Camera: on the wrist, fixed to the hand. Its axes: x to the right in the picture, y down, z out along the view.
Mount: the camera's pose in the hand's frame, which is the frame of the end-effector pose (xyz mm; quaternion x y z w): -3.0 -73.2 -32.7 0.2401 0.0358 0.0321 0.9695
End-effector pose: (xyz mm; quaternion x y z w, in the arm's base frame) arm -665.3 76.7 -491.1 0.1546 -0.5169 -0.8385 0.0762
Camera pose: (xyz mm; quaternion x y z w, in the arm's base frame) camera -649.1 83.2 -569.4 0.1816 -0.7047 -0.6809 0.0822
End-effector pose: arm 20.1 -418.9 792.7 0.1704 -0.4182 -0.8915 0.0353
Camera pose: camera 39.6 -394.9 718.7 0.1922 -0.6238 -0.7567 0.0369
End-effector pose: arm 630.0 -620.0 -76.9 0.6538 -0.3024 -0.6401 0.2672
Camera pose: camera 666.6 -569.7 -127.6 0.7113 -0.4583 -0.5160 0.1335
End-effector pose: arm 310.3 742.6 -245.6 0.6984 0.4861 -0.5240 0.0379
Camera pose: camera 280.5 797.5 -195.2 -0.7206 -0.3244 0.5985 0.1315
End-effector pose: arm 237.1 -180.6 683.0 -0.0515 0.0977 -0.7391 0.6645
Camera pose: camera 159.5 -168.0 666.8 0.1392 -0.0573 -0.7206 0.6769
